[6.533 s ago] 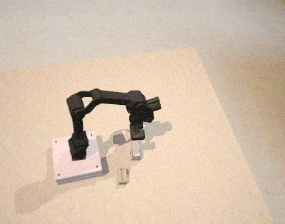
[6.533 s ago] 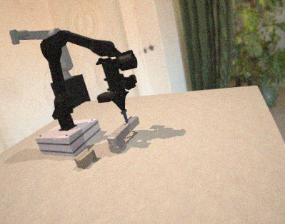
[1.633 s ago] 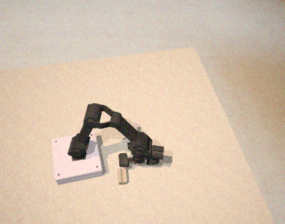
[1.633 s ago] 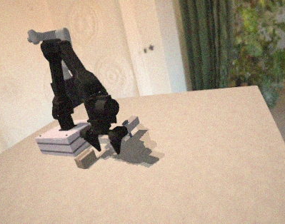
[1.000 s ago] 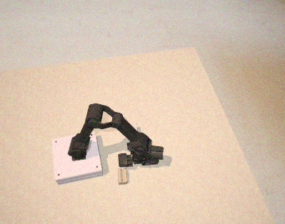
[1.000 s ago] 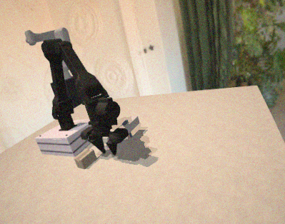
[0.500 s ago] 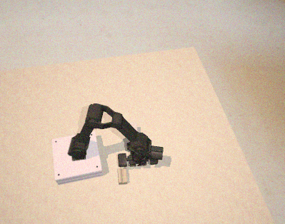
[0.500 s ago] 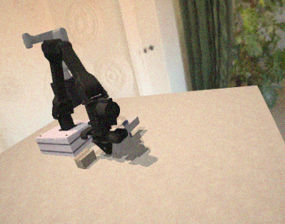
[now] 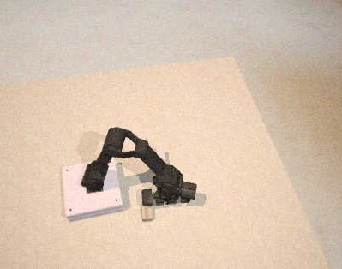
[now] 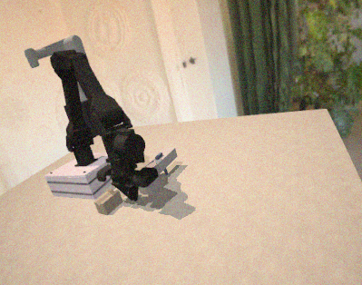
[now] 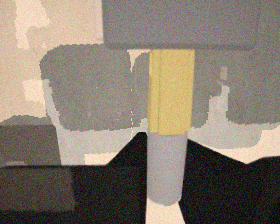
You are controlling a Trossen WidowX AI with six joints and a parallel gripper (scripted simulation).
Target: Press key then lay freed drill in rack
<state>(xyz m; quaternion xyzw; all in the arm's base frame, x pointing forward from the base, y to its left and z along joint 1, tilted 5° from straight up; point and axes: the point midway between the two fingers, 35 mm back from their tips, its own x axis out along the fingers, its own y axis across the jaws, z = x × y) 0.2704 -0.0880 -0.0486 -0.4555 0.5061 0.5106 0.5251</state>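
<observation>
Now: gripper tip 8 cm past the tan rack and 3 cm to the left of it. Round my gripper tip: blue key 16 cm to the left, 4 cm above, 1 cm ahead.
</observation>
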